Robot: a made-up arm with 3 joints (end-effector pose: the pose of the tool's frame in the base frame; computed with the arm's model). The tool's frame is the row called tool.
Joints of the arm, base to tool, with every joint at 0 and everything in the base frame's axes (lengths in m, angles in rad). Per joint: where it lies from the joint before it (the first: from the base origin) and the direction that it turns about. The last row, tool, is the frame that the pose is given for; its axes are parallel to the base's.
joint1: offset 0 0 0.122 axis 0 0 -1
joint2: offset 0.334 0.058 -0.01 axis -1 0 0
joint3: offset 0.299 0.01 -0.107 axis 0 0 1
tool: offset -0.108 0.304 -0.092
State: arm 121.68 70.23 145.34
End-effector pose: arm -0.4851 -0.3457 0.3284 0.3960 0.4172 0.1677 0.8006
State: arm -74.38 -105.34 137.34
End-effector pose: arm -0.1774 0.5754 -0.1119 -0.6781 0.4152 -0.5833 0.1657
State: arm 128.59 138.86 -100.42
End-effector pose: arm -0.6865 -0.6695 0.2216 0.9081 -0.2278 0.3197 0.1457
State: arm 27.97 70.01 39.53
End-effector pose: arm 0.2823 -0.2279 -0.1212 -0.4770 0.3187 0.0825 0.8149
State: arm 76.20 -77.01 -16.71
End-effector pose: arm 0.4643 -0.5213 0.3910 0.5406 -0.3089 -0.5672 0.5391
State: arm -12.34 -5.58 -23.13
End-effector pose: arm 0.5509 0.5379 -0.0538 0.0464 0.0148 -0.0939 0.9944
